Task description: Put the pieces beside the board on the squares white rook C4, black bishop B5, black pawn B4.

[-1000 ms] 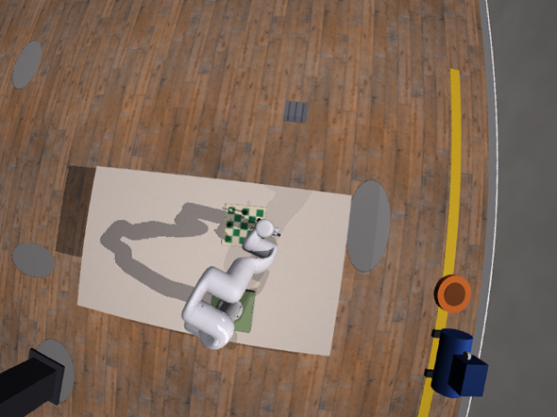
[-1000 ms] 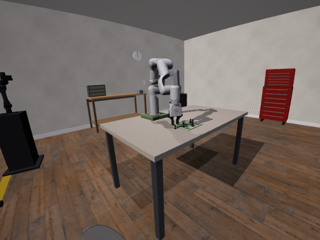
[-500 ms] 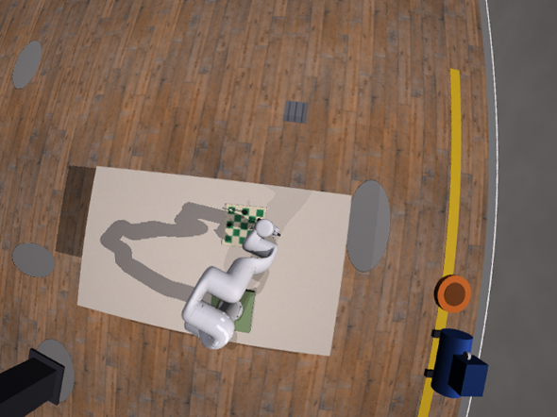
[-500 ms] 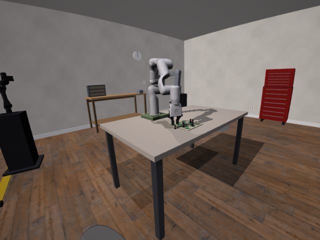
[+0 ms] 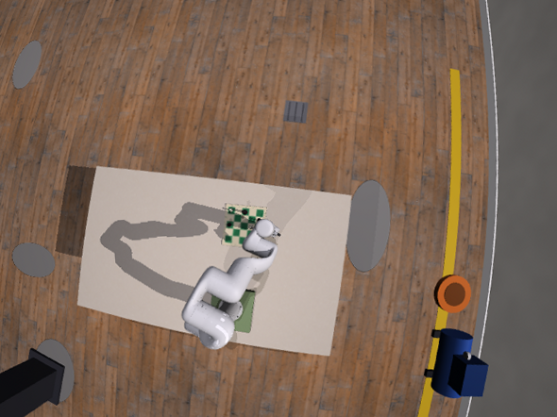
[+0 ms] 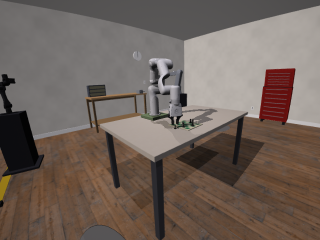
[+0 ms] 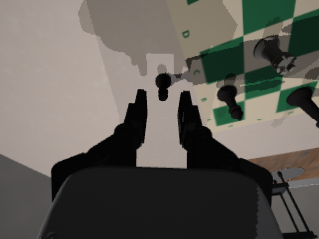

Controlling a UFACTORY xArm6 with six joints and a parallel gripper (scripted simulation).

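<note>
The white rook is 20 mm behind my hand, 100 mm to the left of it and 40 mm below it. The rest, counted from my hand: chessboard (30 mm behind, 140 mm to the left, 50 mm below).
</note>
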